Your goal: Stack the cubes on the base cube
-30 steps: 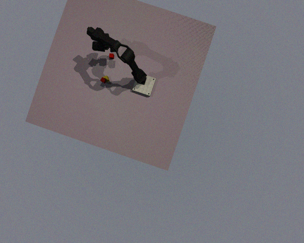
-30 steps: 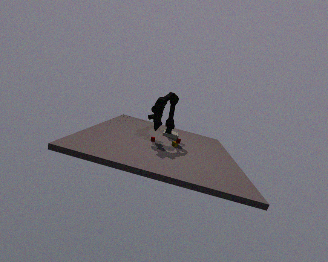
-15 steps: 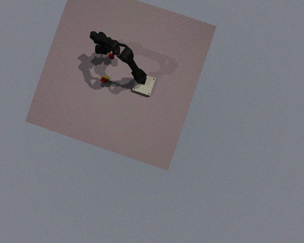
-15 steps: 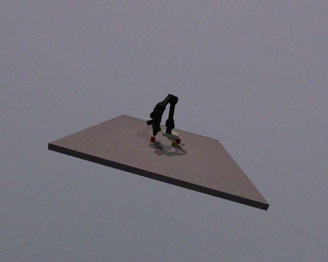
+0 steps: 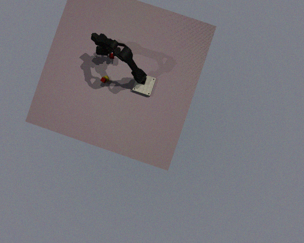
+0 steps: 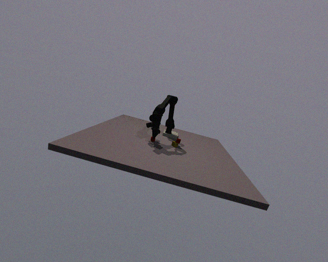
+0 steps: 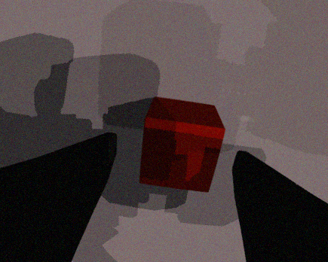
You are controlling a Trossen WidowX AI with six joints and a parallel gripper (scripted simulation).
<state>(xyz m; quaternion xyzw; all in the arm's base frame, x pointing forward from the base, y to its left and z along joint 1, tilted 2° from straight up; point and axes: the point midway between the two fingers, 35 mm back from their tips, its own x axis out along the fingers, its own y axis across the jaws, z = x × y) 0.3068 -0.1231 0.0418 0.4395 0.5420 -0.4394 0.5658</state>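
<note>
Now: the yellow base cube 20 cm to the left of my gripper tip, 2 cm behind it and 1 cm below it.
</note>
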